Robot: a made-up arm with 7 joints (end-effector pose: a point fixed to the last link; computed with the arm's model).
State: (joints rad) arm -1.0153 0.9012 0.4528 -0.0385 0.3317 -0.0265 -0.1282
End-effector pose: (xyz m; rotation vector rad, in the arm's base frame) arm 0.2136 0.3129 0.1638 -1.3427 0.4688 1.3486
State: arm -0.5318 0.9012 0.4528 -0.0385 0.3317 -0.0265 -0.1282
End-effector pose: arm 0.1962 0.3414 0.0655 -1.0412 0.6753 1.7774
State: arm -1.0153 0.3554 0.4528 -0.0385 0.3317 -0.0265 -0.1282
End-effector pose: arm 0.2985 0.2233 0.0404 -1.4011 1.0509 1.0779
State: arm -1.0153 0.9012 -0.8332 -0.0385 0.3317 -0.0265 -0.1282
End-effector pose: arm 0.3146 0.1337 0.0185 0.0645 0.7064 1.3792
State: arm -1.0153 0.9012 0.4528 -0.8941 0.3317 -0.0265 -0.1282
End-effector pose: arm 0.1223 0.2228 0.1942 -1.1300 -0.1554 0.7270
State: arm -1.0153 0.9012 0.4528 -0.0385 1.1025 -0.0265 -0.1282
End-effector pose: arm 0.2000 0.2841 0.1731 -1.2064 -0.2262 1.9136
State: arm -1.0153 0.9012 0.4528 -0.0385 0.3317 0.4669 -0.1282
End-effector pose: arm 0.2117 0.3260 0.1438 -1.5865 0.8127 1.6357
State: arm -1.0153 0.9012 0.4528 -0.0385 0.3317 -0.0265 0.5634
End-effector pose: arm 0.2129 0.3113 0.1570 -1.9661 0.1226 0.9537
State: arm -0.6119 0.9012 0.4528 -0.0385 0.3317 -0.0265 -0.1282
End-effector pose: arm 0.2025 0.3367 0.0810 -1.0965 0.6418 1.7090
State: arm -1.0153 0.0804 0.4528 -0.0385 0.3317 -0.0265 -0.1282
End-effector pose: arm 0.3202 0.1523 -0.0082 -1.4006 1.3335 0.9116
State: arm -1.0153 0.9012 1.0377 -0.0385 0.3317 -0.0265 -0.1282
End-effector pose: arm 0.1179 0.3820 0.1366 -1.9634 0.2861 1.1809
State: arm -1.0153 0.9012 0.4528 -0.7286 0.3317 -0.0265 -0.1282
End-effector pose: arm 0.1426 0.2393 0.1968 -1.1808 -0.0417 0.8492
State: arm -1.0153 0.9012 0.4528 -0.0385 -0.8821 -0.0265 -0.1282
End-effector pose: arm 0.2581 0.3160 0.1402 -1.2430 1.3418 0.2645
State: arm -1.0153 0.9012 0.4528 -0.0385 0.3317 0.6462 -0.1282
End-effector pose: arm 0.2094 0.3286 0.1357 -1.6694 0.9467 1.7360
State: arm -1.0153 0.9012 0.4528 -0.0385 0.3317 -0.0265 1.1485
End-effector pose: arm 0.2156 0.3088 0.1524 -2.4016 -0.2130 0.5081
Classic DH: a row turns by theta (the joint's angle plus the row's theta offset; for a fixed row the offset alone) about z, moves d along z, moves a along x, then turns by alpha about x. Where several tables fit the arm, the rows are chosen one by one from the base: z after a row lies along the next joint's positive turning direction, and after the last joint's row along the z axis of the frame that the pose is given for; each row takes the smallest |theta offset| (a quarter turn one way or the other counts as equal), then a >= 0, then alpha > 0; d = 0 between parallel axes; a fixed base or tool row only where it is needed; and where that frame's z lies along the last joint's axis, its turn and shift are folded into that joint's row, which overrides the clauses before.
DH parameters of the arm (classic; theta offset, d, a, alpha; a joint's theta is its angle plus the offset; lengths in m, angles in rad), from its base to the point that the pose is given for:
base (fixed): -0.071 0.0609 -0.0255 -1.3004
joint 1: -1.3111 0.0491 -0.0039 -1.5708
joint 2: 1.2915 0.0069 -0.0219 1.5708
joint 3: 1.5708 -0.2462 0.048 -1.5708
joint 4: 1.5708 0.0103 0.0377 1.5708
joint 5: 0 0.1123 -0.009 -1.5708
joint 6: -1.5708 0.0302 0.0409 1.5708
joint 7: 0.0256 -0.0217 -0.0016 -2.1191
tool (fixed): 2.2097 0.0119 0 0

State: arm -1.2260 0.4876 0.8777 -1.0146 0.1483 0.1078 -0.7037
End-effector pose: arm 0.1239 0.2468 0.1376 -1.2771 0.1076 0.7334
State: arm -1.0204 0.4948 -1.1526 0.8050 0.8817 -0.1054 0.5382
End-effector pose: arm 0.3188 0.0737 -0.1228 0.0505 0.2538 1.4140
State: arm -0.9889 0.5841 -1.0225 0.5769 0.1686 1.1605 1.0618
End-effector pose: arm 0.2933 0.1483 -0.0955 -0.8227 -0.2212 2.4829
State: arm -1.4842 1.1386 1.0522 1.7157 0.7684 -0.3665 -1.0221
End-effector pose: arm 0.2159 0.3903 0.0724 -0.6661 1.9574 1.2878
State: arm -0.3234 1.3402 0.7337 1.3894 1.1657 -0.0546 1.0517
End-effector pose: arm 0.0394 0.4481 0.0684 -0.8303 -0.9732 2.7490
